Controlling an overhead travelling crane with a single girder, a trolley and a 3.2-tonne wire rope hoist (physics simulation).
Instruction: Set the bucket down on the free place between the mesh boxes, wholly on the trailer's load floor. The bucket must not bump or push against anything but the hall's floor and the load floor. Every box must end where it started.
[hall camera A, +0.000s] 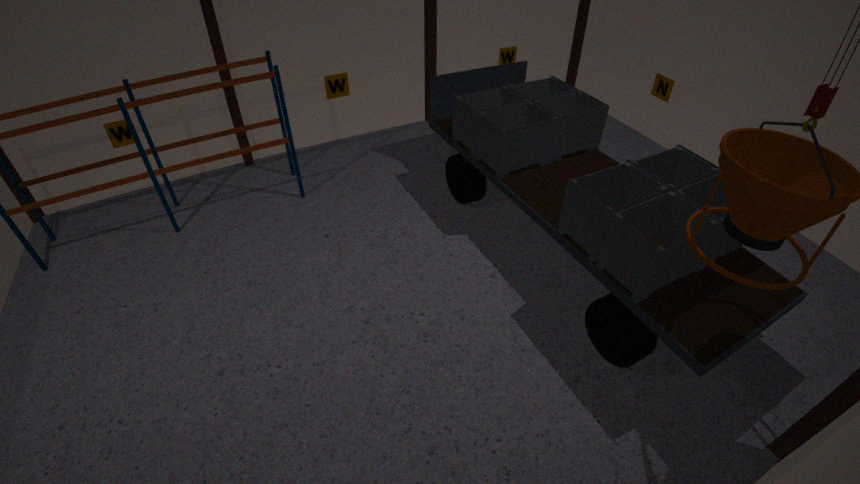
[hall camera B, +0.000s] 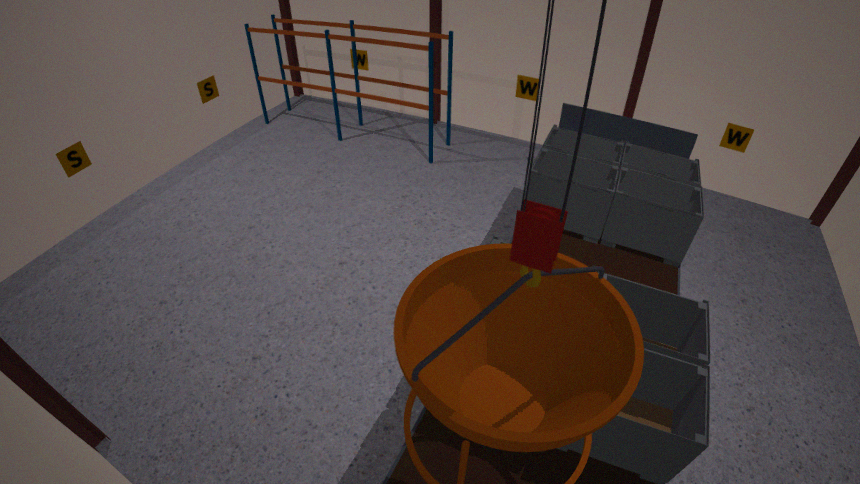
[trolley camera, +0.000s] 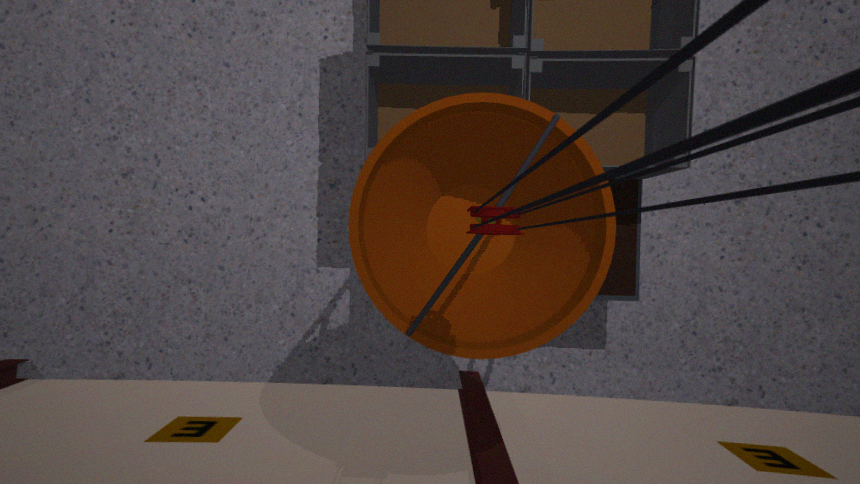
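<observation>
The orange bucket (hall camera A: 776, 198) (hall camera B: 559, 337) (trolley camera: 523, 300) hangs upright from its grey bail on my hook (hall camera A: 809, 125) (hall camera B: 530, 276), below the red hook block (hall camera A: 820, 101) (hall camera B: 538, 236) (trolley camera: 494, 228). It hangs above the trailer's end away from the headboard, partly over the near mesh boxes (hall camera A: 637, 240) (hall camera B: 655, 448) (trolley camera: 445, 69) in the trolley view. The far mesh boxes (hall camera A: 535, 141) (hall camera B: 649, 219) stand by the headboard. Between the two groups shows the brown load floor (hall camera A: 541, 189) (hall camera B: 640, 264). The bucket hides part of the near boxes in hall camera B and the trolley view.
The headboard (hall camera A: 469, 87) (hall camera B: 625, 129) stands beyond the far boxes. A blue and orange rack (hall camera A: 152, 174) (hall camera B: 334, 90) stands along the W wall. In the trolley view, the E wall (trolley camera: 331, 421) and a dark red column (trolley camera: 480, 421) lie below the bucket's image.
</observation>
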